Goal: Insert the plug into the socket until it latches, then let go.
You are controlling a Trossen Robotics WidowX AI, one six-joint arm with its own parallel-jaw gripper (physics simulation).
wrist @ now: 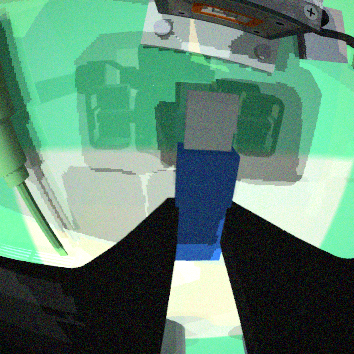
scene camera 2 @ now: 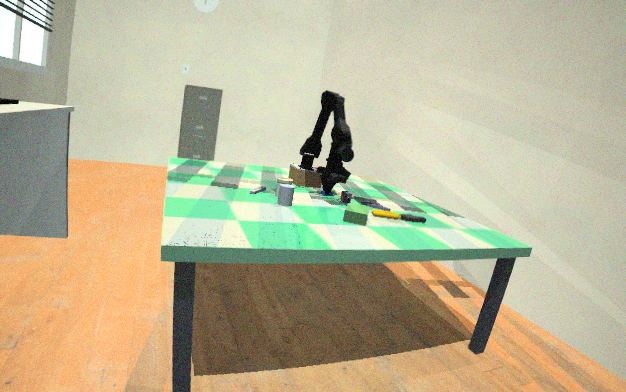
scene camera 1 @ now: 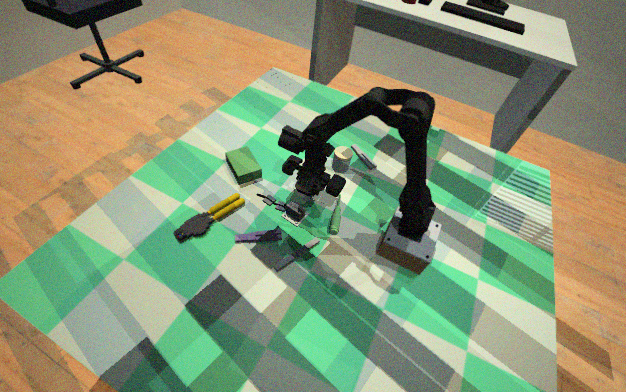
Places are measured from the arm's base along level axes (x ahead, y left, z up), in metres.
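Where they show: gripper, between the fingertips: [wrist: 197, 207] [scene camera 2: 325, 194]; arm's base, origin of its link: [scene camera 2: 305, 168] [scene camera 1: 411, 229].
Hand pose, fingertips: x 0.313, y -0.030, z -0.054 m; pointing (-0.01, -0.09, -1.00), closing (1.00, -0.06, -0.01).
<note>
Things, the pixels of their centre, and the offset from my fingertips.
- blue plug, middle of its body: [wrist: 202, 184] dx +0.001, dy +0.015, dz +0.006 m
- socket, middle of its body: [scene camera 1: 294, 210] [scene camera 2: 346, 197] dx +0.016, dy +0.090, dz -0.003 m
- green-handled tool, middle of its body: [wrist: 3, 148] [scene camera 1: 337, 212] dx -0.099, dy +0.027, dz -0.012 m
- green block, middle of its body: [scene camera 1: 243, 164] [scene camera 2: 356, 213] dx +0.252, dy +0.003, dz -0.005 m
- purple tool, middle of its body: [scene camera 1: 258, 236] [scene camera 2: 375, 205] dx +0.069, dy +0.210, dz -0.019 m
- cylinder, middle of its body: [scene camera 1: 341, 159] [scene camera 2: 283, 187] dx -0.033, dy -0.176, dz +0.010 m
My gripper [scene camera 1: 310, 193] [scene camera 2: 327, 189] [wrist: 197, 207] is shut on the blue plug [scene camera 2: 327, 193] [wrist: 206, 175], whose flat grey metal tip points toward the top of the wrist view. The plug cannot be made out in scene camera 1. The socket [scene camera 1: 294, 211] [scene camera 2: 345, 197] [wrist: 287, 19] is a dark block on a light plate with round screws, with an orange-rimmed slot facing the plug. In the wrist view the plug's tip is apart from the slot, below it and a little to its left, and the socket looks slightly turned relative to the plug. The socket's top is cut off there.
A black cable [scene camera 1: 267, 199] [wrist: 342, 35] runs from the socket. A green-handled tool [scene camera 1: 335, 217] [wrist: 10, 145] lies beside the gripper. Around them are a green block [scene camera 1: 243, 165] [scene camera 2: 356, 214], yellow-handled pliers [scene camera 1: 195, 226] [scene camera 2: 386, 214], a purple tool [scene camera 1: 257, 236] and a cylinder [scene camera 1: 342, 161].
</note>
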